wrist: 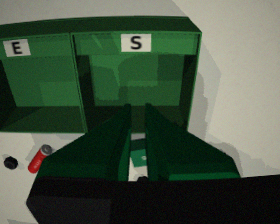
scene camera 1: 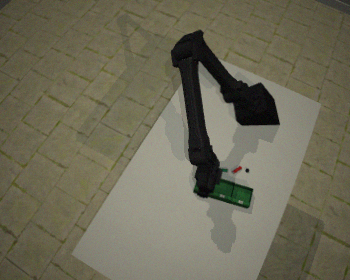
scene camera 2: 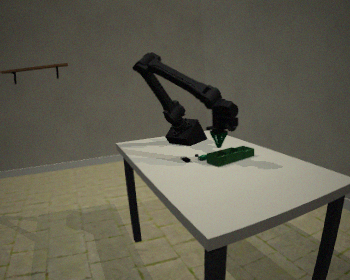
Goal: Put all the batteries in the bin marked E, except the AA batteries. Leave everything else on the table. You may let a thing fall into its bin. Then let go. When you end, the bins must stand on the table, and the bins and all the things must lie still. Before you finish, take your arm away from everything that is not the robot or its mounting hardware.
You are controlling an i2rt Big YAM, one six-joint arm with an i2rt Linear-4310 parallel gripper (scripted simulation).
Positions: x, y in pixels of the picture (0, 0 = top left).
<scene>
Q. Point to a green bin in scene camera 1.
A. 241, 196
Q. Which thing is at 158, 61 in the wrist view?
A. A green bin.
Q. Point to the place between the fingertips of my gripper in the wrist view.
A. At 138, 112
</scene>
